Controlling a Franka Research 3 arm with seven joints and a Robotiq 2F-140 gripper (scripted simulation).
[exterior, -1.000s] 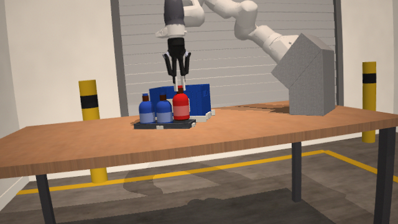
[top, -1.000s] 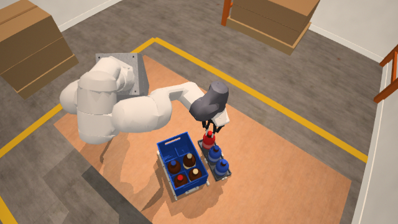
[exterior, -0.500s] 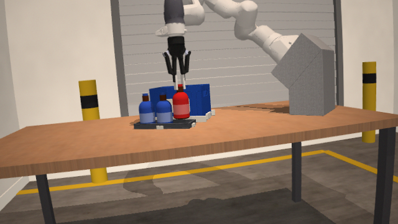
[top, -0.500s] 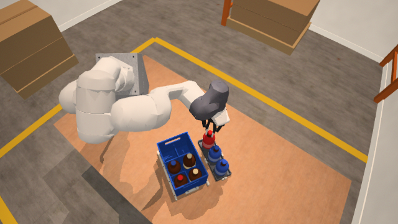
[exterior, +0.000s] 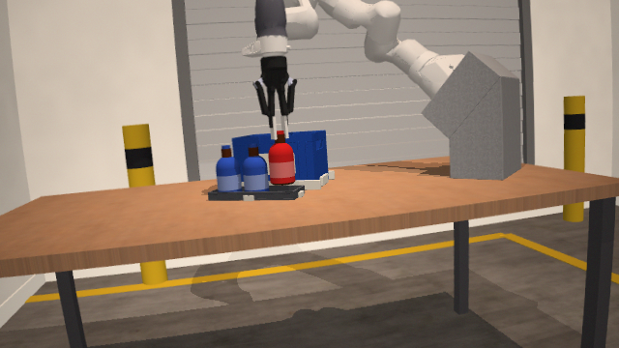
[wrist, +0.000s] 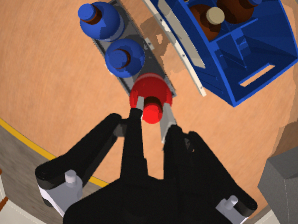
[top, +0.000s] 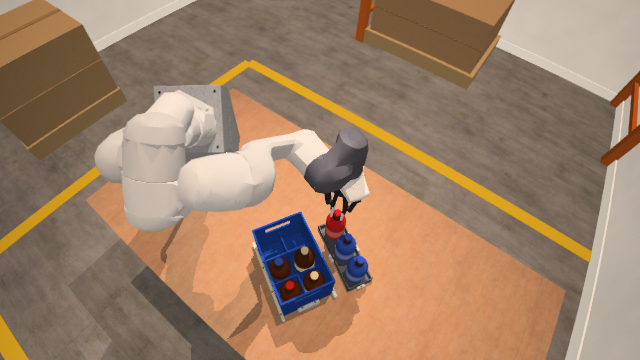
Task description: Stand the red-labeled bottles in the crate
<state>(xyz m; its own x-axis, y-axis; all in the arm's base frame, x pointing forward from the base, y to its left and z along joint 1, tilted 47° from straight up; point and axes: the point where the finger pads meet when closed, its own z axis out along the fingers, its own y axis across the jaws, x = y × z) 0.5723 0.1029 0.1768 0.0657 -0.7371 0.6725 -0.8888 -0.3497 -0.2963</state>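
My hand is 90 mm above the red-labeled bottle. Round my hand: tray: 70 mm ahead, 50 mm to the right, 190 mm below; then blue crate: 70 mm behind, 200 mm to the right, 120 mm below.
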